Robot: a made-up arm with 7 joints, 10 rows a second.
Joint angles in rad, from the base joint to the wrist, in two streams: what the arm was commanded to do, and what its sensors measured. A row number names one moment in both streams.
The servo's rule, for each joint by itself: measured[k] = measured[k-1] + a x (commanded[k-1-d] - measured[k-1]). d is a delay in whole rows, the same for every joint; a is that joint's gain. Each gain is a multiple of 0.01, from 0.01 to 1. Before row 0 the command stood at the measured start. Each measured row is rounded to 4 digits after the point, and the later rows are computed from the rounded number. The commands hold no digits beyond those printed.
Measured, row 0:
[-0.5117 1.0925 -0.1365 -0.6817 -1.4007 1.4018 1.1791]
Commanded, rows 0 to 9:
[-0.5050 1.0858 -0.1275 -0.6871 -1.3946 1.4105 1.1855]
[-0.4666 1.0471 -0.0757 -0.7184 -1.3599 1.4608 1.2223]
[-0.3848 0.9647 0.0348 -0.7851 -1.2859 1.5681 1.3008]
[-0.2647 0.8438 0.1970 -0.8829 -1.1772 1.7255 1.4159]
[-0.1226 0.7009 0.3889 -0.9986 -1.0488 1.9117 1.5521]
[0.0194 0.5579 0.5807 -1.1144 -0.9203 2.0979 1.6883]
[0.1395 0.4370 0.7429 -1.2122 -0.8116 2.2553 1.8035]
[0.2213 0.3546 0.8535 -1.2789 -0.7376 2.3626 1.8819]
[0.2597 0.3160 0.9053 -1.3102 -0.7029 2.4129 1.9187]
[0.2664 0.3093 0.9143 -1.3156 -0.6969 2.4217 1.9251]
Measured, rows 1 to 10:
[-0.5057 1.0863 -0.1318 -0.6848 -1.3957 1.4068 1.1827]
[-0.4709 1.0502 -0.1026 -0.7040 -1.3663 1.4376 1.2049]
[-0.3943 0.9715 -0.0312 -0.7502 -1.3004 1.5120 1.2586]
[-0.2790 0.8540 0.0875 -0.8258 -1.1994 1.6337 1.3467]
[-0.1398 0.7131 0.2442 -0.9243 -1.0759 1.7922 1.4617]
[0.0019 0.5703 0.4192 -1.0327 -0.9483 1.9664 1.5886]
[0.1244 0.4477 0.5875 -1.1350 -0.8362 2.1311 1.7089]
[0.2106 0.3620 0.7258 -1.2170 -0.7553 2.2631 1.8058]
[0.2543 0.3197 0.8191 -1.2701 -0.7123 2.3485 1.8690]
[0.2651 0.3101 0.8686 -1.2960 -0.6997 2.3902 1.9004]
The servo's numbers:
d 0
a 0.89 0.92 0.52 0.57 0.82 0.57 0.56

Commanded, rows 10 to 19:
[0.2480 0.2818 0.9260 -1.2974 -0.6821 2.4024 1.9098]
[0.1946 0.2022 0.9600 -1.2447 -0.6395 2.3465 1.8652]
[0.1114 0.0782 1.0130 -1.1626 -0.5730 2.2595 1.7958]
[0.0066 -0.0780 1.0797 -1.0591 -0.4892 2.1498 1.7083]
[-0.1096 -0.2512 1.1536 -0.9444 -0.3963 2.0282 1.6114]
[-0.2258 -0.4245 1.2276 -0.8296 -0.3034 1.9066 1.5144]
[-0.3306 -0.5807 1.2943 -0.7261 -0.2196 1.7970 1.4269]
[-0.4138 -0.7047 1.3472 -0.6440 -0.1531 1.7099 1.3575]
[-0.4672 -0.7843 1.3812 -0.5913 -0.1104 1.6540 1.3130]
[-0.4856 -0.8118 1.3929 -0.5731 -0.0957 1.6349 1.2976]
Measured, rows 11 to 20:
[0.2499 0.2841 0.8984 -1.2968 -0.6853 2.3972 1.9057]
[0.2007 0.2088 0.9304 -1.2671 -0.6477 2.3683 1.8830]
[0.1212 0.0886 0.9734 -1.2075 -0.5864 2.3063 1.8342]
[0.0192 -0.0647 1.0287 -1.1229 -0.5067 2.2171 1.7637]
[-0.0954 -0.2363 1.0936 -1.0212 -0.4162 2.1094 1.6784]
[-0.2115 -0.4094 1.1633 -0.9120 -0.3237 1.9938 1.5866]
[-0.3175 -0.5670 1.2314 -0.8060 -0.2383 1.8816 1.4972]
[-0.4032 -0.6937 1.2916 -0.7137 -0.1684 1.7837 1.4190]
[-0.4602 -0.7771 1.3382 -0.6439 -0.1208 1.7098 1.3596]
[-0.4828 -0.8090 1.3666 -0.6035 -0.1002 1.6671 1.3249]

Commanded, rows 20 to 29:
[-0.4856 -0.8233 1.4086 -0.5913 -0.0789 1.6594 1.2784]
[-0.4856 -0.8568 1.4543 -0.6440 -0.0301 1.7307 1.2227]
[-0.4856 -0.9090 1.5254 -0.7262 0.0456 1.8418 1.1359]
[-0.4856 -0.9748 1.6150 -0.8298 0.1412 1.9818 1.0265]
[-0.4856 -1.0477 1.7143 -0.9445 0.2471 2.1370 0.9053]
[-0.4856 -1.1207 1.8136 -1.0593 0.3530 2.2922 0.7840]
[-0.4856 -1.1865 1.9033 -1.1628 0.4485 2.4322 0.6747]
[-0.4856 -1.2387 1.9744 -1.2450 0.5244 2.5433 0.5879]
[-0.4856 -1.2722 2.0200 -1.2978 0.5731 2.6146 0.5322]
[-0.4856 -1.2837 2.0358 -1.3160 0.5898 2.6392 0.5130]
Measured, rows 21 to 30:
[-0.4853 -0.8222 1.3884 -0.5965 -0.0827 1.6627 1.2989]
[-0.4856 -0.8540 1.4227 -0.6236 -0.0396 1.7015 1.2562]
[-0.4856 -0.9046 1.4761 -0.6821 0.0303 1.7815 1.1888]
[-0.4856 -0.9692 1.5483 -0.7663 0.1212 1.8957 1.0979]
[-0.4856 -1.0414 1.6346 -0.8679 0.2244 2.0332 0.9900]
[-0.4856 -1.1144 1.7277 -0.9770 0.3299 2.1808 0.8746]
[-0.4856 -1.1807 1.8190 -1.0829 0.4272 2.3241 0.7627]
[-0.4856 -1.2341 1.8998 -1.1753 0.5069 2.4490 0.6648]
[-0.4856 -1.2692 1.9623 -1.2451 0.5612 2.5434 0.5905]
[-0.4856 -1.2825 2.0005 -1.2855 0.5847 2.5980 0.5471]

